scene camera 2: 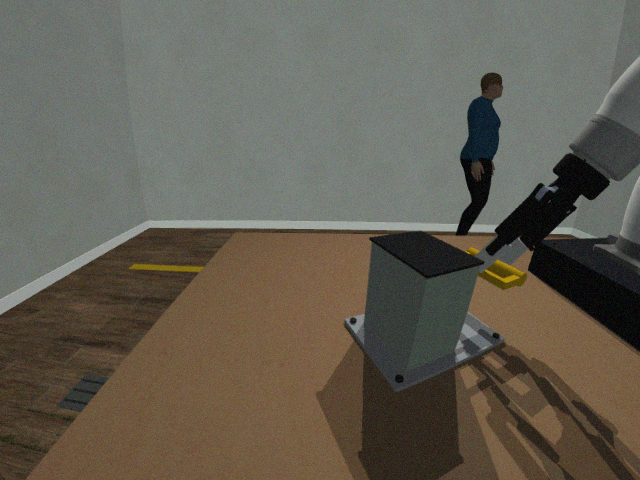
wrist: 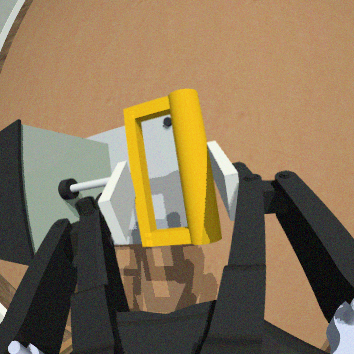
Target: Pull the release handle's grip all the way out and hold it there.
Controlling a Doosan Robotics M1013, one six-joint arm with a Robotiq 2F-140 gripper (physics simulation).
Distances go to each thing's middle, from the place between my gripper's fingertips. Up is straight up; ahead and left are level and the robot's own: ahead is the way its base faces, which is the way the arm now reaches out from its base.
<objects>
The base plate (scene camera 2: pixel 476 337) is 110 mm ahead of my hand, 70 mm to the left of it and 100 mm below it.
</objects>
